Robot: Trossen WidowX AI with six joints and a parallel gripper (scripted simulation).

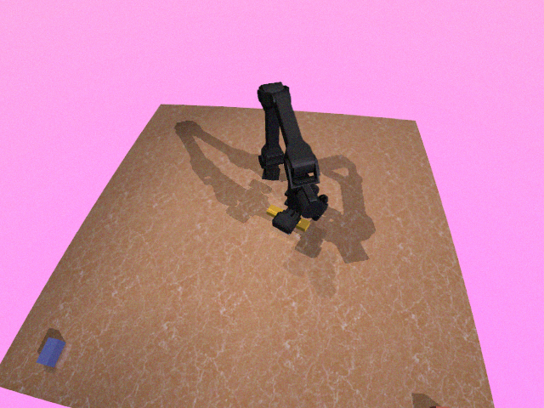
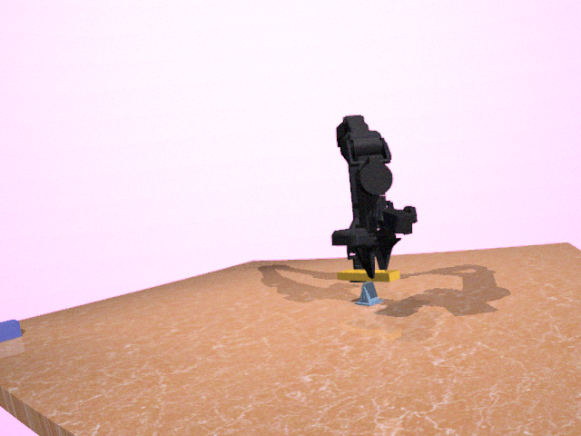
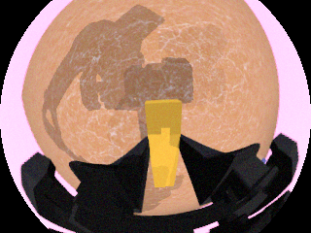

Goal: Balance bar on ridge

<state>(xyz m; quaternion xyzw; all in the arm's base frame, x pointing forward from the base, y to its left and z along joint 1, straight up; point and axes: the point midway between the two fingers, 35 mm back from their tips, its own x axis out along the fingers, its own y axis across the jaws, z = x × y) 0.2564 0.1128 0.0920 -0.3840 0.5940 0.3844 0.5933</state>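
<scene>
My gripper tip is now 1 cm past the yellow bar and 3 cm to the left of it. The rest, counted from my gripper tip: blue block: 48 cm ahead, 61 cm to the right, 4 cm below; red block: 48 cm ahead, 39 cm to the left, 4 cm below.
</scene>
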